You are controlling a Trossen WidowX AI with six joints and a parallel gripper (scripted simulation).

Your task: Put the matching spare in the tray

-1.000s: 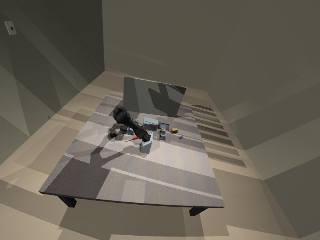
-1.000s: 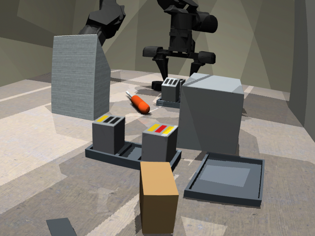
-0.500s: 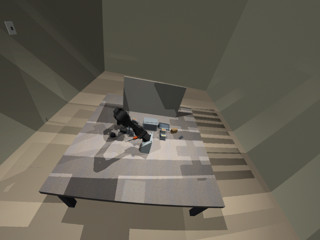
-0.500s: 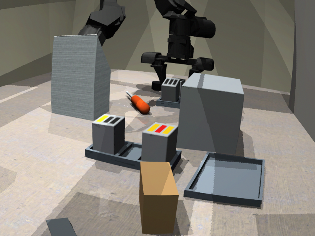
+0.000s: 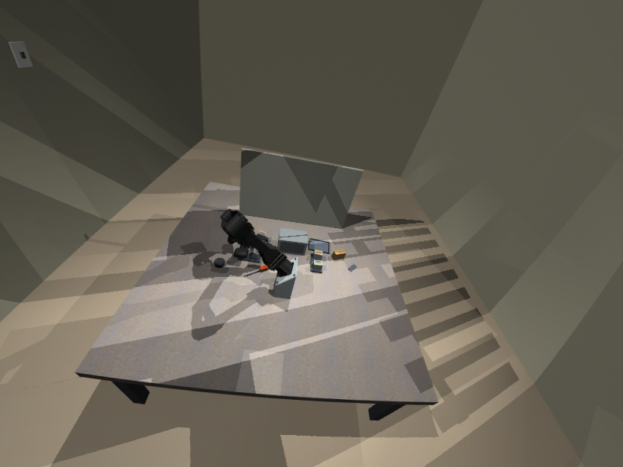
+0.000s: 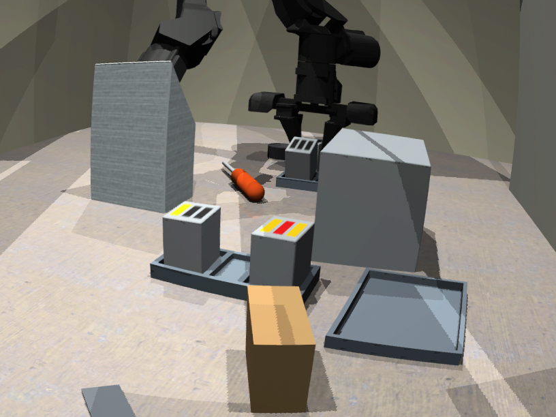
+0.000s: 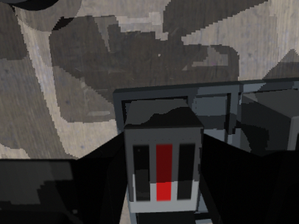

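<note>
Now: gripper tip 390 mm to the left of the tray, 220 mm short of it and 10 mm above it. From my gripper tip the other things lie so: mounted unit 220 mm to the right, 150 mm ahead, 30 mm above; yellow-black-black spare 390 mm to the right, 40 mm ahead, 20 mm above; black puck 100 mm to the left, 80 mm behind, 10 mm below.
</note>
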